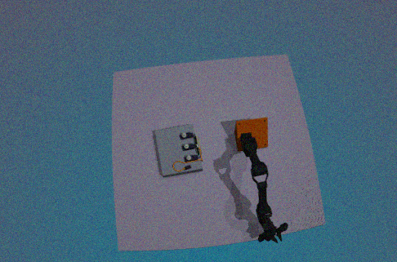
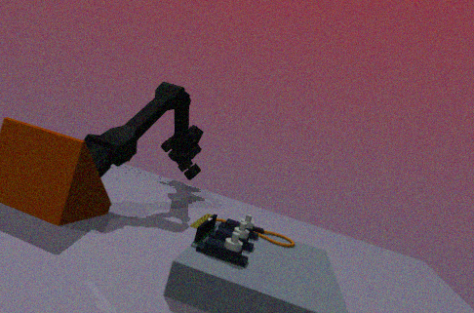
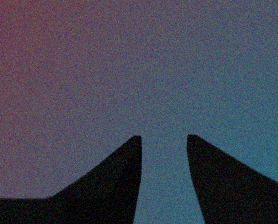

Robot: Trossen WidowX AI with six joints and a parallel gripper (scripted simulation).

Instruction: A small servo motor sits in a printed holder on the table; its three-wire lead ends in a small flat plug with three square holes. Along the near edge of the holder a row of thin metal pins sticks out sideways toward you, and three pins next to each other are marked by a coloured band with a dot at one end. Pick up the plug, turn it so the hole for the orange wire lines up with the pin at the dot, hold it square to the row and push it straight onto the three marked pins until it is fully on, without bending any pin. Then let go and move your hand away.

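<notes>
Now: the servo 68 cm to the right of my gripper tip, 47 cm ahead of it and 2 cm below it. Also, from my gripper tip: grey printed holder 67 cm to the right, 58 cm ahead, 4 cm below.
</notes>
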